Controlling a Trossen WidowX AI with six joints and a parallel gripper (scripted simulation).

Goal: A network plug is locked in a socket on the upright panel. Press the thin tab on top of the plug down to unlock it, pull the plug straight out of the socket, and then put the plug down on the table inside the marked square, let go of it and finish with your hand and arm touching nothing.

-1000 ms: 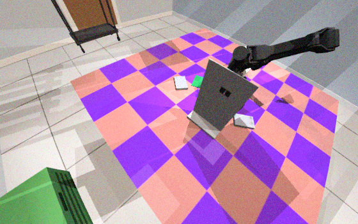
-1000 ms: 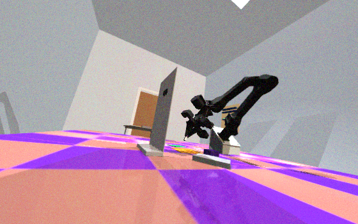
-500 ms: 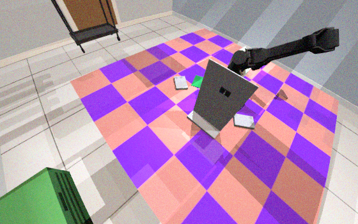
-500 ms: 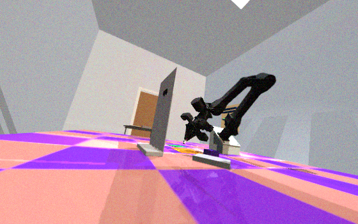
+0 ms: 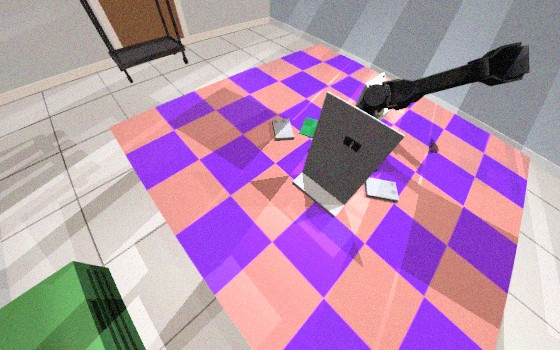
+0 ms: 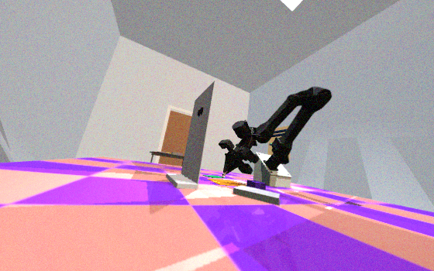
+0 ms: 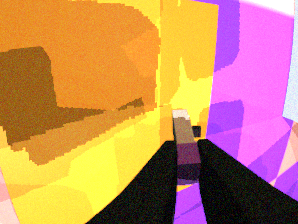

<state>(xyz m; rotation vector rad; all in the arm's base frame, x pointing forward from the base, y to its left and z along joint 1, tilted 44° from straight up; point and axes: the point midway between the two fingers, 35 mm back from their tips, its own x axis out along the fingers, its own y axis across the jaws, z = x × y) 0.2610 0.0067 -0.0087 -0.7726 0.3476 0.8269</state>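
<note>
Now: the orange marked square 10 mm behind my gripper tip and 40 mm below it. The rest, counted from my gripper tip: green square (50 mm behind, 150 mm to the right, 40 mm below); grey upright panel (170 mm ahead, 50 mm to the left, 100 mm above); network plug (right at my gripper tip).
</note>
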